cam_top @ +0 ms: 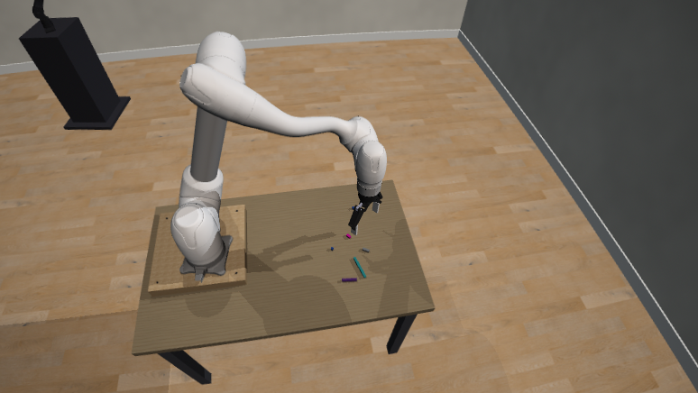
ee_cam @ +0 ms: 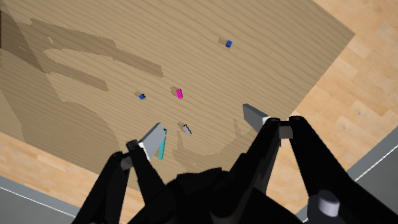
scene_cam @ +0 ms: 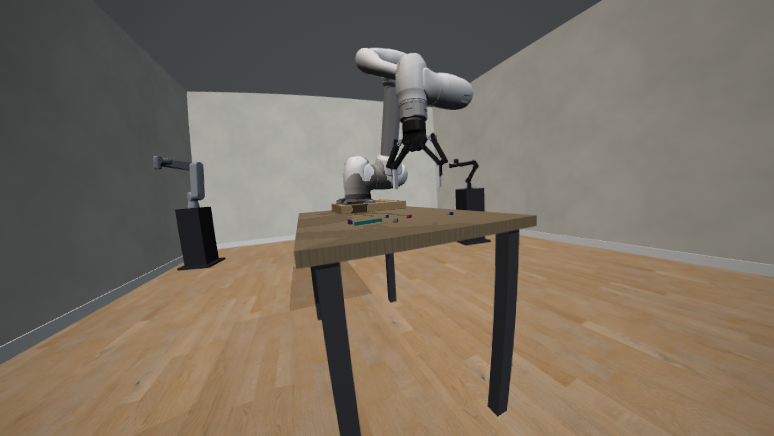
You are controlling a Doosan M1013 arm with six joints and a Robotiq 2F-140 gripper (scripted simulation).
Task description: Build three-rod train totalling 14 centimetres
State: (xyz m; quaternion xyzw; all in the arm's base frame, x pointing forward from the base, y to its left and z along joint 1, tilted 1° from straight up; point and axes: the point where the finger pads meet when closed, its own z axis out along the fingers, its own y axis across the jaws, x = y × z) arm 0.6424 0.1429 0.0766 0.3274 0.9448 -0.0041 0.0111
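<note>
The grey rod lies 10 mm ahead of my hand, 80 mm to the right of it and 110 mm below it. The rest, counted from my hand: purple rod 60 mm behind, 220 mm to the right, 110 mm below; turquoise rod 20 mm behind, 160 mm to the right, 110 mm below; magenta rod 60 mm behind, 10 mm to the right, 110 mm below.
</note>
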